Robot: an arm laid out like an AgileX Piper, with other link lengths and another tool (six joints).
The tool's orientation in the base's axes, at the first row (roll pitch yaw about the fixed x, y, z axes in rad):
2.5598, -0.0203, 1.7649
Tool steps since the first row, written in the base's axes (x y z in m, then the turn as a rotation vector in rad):
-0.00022, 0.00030, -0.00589, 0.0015, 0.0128, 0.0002
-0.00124, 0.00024, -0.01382, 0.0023, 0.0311, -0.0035
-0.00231, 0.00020, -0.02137, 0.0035, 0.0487, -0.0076
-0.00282, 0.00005, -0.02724, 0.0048, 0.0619, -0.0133
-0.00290, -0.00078, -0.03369, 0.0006, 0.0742, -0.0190
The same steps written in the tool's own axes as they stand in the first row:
0.00022, -0.00337, 0.00484, 0.0123, 0.0033, 0.0022
0.00019, -0.00858, 0.01091, 0.0300, 0.0046, 0.0080
0.00021, -0.01361, 0.01664, 0.0469, 0.0060, 0.0142
0.00004, -0.01728, 0.02125, 0.0595, 0.0059, 0.0213
-0.00089, -0.02101, 0.02649, 0.0723, 0.0012, 0.0253

